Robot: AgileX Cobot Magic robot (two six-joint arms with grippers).
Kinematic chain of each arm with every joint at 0, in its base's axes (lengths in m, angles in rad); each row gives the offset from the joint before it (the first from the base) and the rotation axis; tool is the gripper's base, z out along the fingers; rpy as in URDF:
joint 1: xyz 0 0 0.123 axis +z
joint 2: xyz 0 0 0 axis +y
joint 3: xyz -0.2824 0 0.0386 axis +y
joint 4: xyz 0.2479 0 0.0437 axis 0.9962 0 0.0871
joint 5: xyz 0 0 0 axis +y
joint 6: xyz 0.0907 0 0.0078 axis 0.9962 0 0.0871
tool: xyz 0 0 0 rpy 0 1.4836 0
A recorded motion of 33 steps. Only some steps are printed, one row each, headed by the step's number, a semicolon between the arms.
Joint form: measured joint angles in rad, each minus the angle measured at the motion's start. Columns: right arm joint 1, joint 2, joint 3, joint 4, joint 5, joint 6; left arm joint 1, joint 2, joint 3, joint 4, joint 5, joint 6.
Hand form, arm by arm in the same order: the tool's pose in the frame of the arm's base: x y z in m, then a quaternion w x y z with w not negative. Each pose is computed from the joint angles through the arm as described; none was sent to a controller.
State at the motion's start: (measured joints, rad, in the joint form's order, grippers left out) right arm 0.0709 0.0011 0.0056 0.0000 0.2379 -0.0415; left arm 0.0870 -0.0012 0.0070 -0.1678 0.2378 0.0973
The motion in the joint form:
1: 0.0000 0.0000 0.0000 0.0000 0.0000 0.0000; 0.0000 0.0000 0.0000 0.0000 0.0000 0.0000
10: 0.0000 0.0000 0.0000 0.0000 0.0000 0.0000; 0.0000 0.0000 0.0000 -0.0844 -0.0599 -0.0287
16: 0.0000 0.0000 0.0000 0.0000 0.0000 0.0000; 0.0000 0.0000 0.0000 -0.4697 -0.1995 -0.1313
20: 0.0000 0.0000 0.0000 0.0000 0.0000 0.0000; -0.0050 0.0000 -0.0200 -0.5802 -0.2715 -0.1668
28: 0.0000 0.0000 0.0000 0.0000 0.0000 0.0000; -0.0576 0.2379 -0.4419 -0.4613 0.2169 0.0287
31: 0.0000 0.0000 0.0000 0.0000 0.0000 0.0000; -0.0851 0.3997 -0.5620 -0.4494 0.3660 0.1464
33: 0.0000 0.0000 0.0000 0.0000 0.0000 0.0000; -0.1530 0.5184 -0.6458 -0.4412 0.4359 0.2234
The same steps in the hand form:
1: 0.0556 0.0039 0.1896 0.64925 -0.04272 0.75931 0.00954; 0.0557 0.0012 0.1895 0.65092 -0.04518 0.75776 -0.00806
10: 0.0556 0.0039 0.1896 0.64925 -0.04272 0.75931 0.00954; 0.0564 0.0009 0.1951 0.67257 -0.08344 0.73377 -0.04755
16: 0.0556 0.0039 0.1896 0.64925 -0.04272 0.75931 0.00954; 0.0566 0.0028 0.2080 0.69177 -0.24727 0.64309 -0.21620
20: 0.0556 0.0039 0.1896 0.64925 -0.04272 0.75931 0.00954; 0.0548 0.0065 0.2198 0.70281 -0.29506 0.59166 -0.26255
28: 0.0556 0.0039 0.1896 0.64925 -0.04272 0.75931 0.00954; 0.0572 -0.0219 0.3103 0.63328 -0.08960 0.73204 -0.23464
31: 0.0556 0.0039 0.1896 0.64925 -0.04272 0.75931 0.00954; 0.0757 -0.0298 0.3270 0.57288 -0.01219 0.79070 -0.21553
33: 0.0556 0.0039 0.1896 0.64925 -0.04272 0.75931 0.00954; 0.0912 -0.0386 0.3387 0.53282 0.05672 0.81614 -0.21632

